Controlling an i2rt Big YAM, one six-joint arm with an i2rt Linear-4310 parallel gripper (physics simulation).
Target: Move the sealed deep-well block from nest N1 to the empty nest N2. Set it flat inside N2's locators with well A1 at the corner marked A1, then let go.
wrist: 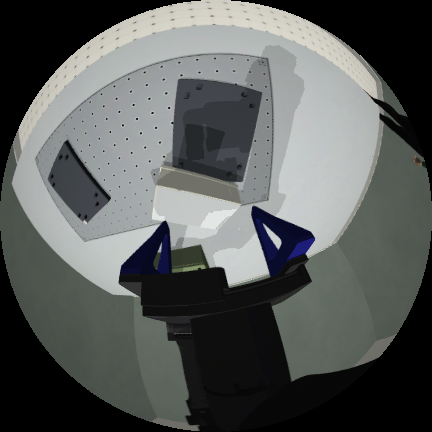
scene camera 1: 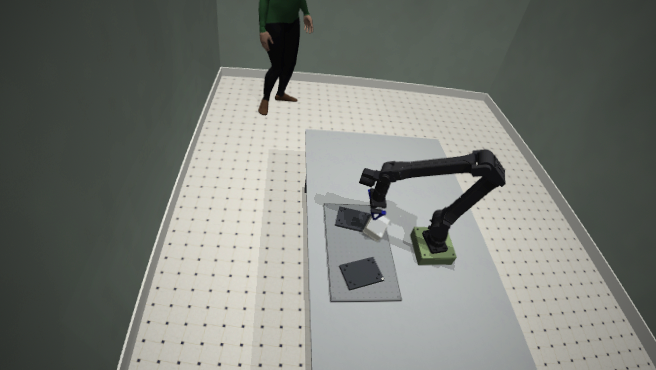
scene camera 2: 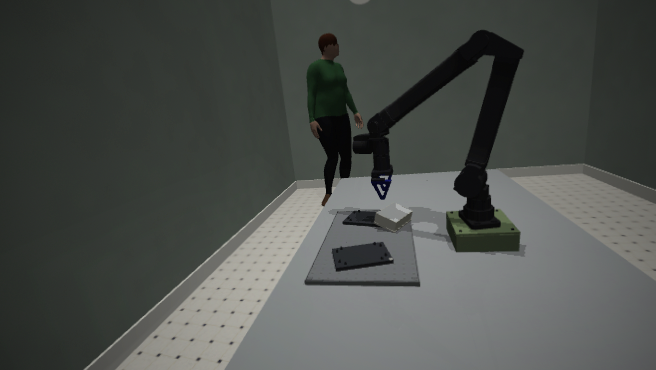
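Seen in the pictures: gripper, fingertip midpoint: (wrist: 209,216) (scene camera 1: 373,211) (scene camera 2: 383,195); arm's base, origin of the base link: (scene camera 1: 434,242) (scene camera 2: 478,220).
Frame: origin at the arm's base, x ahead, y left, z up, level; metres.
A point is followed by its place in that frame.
Note:
The white deep-well block (scene camera 1: 376,228) @(x 0.256, y -0.114, z 0.001 m) (scene camera 2: 394,217) @(x 0.245, y -0.099, z -0.004 m) (wrist: 195,205) @(x 0.249, y -0.150, z 0.006 m) is tilted at the arm-side edge of the far dark nest (scene camera 1: 350,219) @(x 0.349, y -0.211, z -0.038 m) (scene camera 2: 356,219) @(x 0.375, y -0.198, z -0.038 m) (wrist: 220,112) @(x 0.358, y -0.229, z -0.038 m), not flat within its locators, and reaches over the board's edge. The near dark nest (scene camera 1: 361,273) @(x 0.379, y 0.083, z -0.038 m) (scene camera 2: 362,255) @(x 0.372, y 0.089, z -0.038 m) (wrist: 79,182) @(x 0.372, y 0.046, z -0.038 m) is empty and has a small white mark at one corner. Nest labels and well A1 cannot be read. My gripper (scene camera 1: 378,215) @(x 0.269, y -0.170, z 0.058 m) (scene camera 2: 382,197) @(x 0.269, y -0.170, z 0.058 m) (wrist: 209,216) @(x 0.269, y -0.170, z 0.058 m) is open and empty, pointing down above the block. In the wrist view the block shows beyond and partly between the blue fingertips.
The perforated grey board (scene camera 1: 345,250) @(x 0.415, y -0.048, z -0.050 m) (scene camera 2: 367,276) @(x 0.366, y 0.184, z -0.050 m) (wrist: 125,120) @(x 0.407, y -0.097, z -0.050 m) carries both nests on the table (scene camera 1: 420,320) @(x 0.187, y 0.325, z -0.063 m) (scene camera 2: 450,320) @(x 0.207, y 0.356, z -0.063 m). The arm stands on a green base (scene camera 1: 435,257) @(x 0.029, y 0.079, z -0.004 m) (scene camera 2: 485,242) @(x 0.015, y 0.085, z -0.033 m) (wrist: 187,255) @(x 0.074, y -0.060, z -0.034 m) right of the board. A person (scene camera 1: 284,45) (scene camera 2: 327,90) stands beyond the table's far end.

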